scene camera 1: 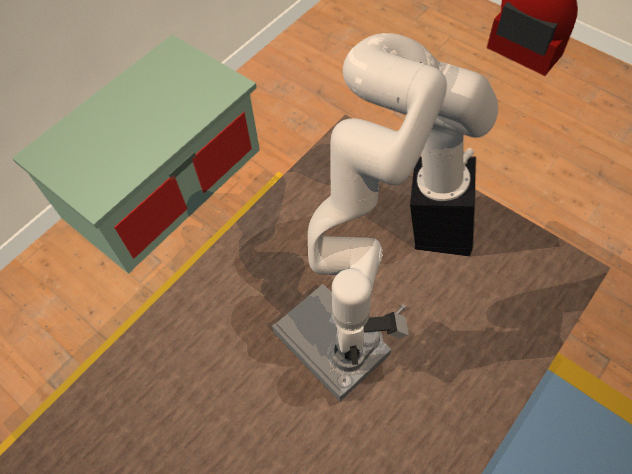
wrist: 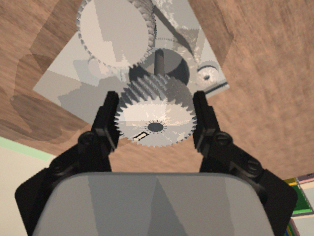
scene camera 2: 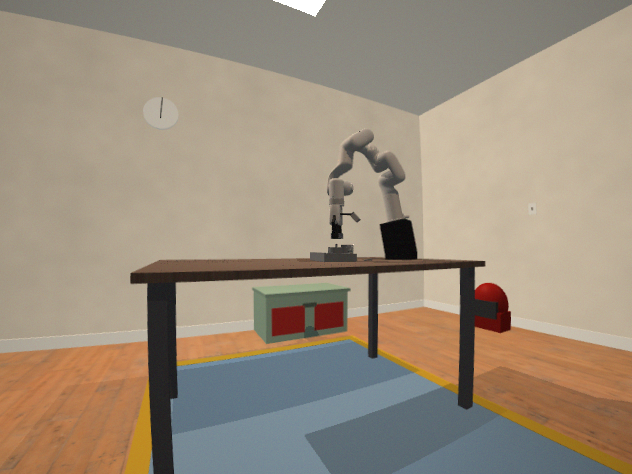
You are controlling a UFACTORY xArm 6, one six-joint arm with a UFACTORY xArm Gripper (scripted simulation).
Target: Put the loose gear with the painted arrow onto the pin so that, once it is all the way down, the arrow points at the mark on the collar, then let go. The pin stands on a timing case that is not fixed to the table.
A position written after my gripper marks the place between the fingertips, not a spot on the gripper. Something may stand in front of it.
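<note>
My gripper's visible at (scene camera 1: pixel 349 342) and again at (wrist: pixel 156 103). There's a grey timing case (scene camera 1: pixel 308 330), and you'd find the case (wrist: pixel 180 48) from the wrist as well. And I can see a grey gear (wrist: pixel 158 110).
</note>
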